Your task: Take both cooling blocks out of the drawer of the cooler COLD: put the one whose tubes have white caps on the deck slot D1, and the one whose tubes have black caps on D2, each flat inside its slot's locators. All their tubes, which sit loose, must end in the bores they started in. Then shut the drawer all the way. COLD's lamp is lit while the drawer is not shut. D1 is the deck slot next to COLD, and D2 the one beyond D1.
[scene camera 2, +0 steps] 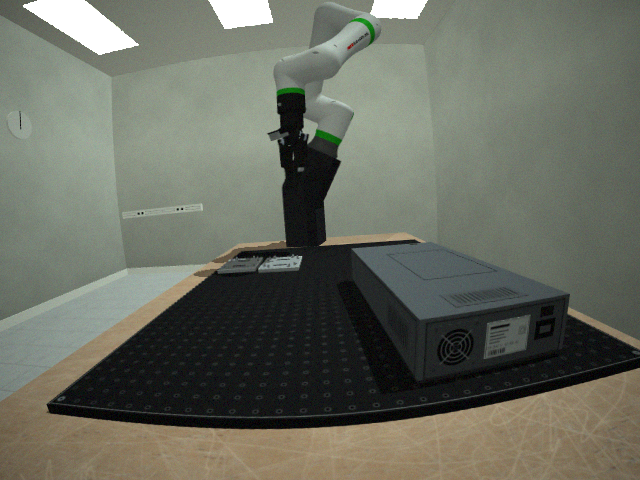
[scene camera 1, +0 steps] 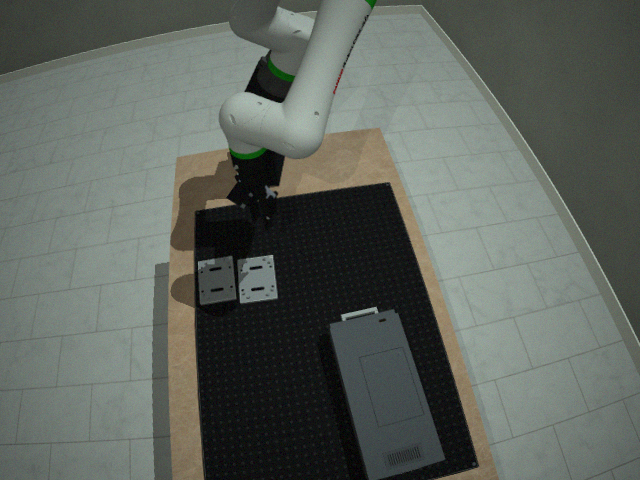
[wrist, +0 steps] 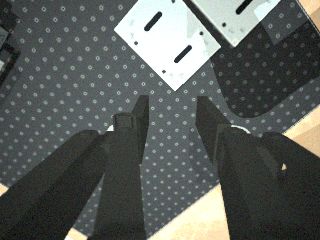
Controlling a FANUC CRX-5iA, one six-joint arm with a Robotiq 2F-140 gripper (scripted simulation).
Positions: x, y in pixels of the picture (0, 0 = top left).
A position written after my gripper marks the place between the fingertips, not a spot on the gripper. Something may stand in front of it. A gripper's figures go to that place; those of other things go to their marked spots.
Labels:
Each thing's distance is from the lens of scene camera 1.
my gripper (scene camera 1: 262, 223): 120 cm
cooler COLD (scene camera 1: 393, 424): 113 cm

